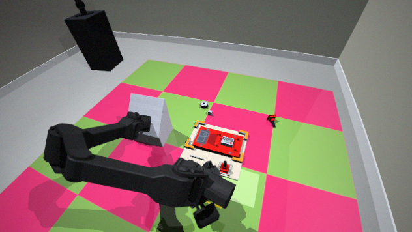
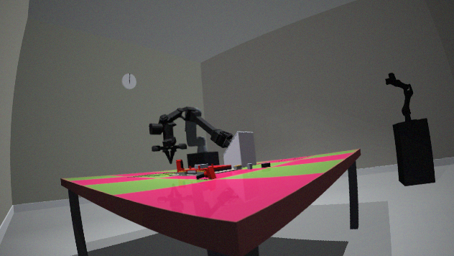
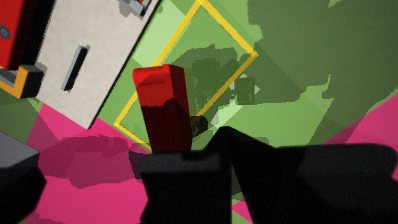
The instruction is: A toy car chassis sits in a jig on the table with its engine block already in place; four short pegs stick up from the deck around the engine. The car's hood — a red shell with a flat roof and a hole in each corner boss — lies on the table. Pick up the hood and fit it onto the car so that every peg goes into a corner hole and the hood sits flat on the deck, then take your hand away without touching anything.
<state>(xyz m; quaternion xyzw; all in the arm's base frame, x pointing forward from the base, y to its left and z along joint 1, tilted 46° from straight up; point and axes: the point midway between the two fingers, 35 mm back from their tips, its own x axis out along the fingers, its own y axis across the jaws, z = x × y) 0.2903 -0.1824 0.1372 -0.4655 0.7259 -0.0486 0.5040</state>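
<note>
The red hood is 4 cm to the left of my gripper tip, 2 cm below it and 2 cm behind it. From my gripper tip the other things lie so: small wheel: 49 cm to the left, 10 cm behind, 4 cm below; white engine block: 26 cm to the left, 6 cm ahead, 3 cm below.
</note>
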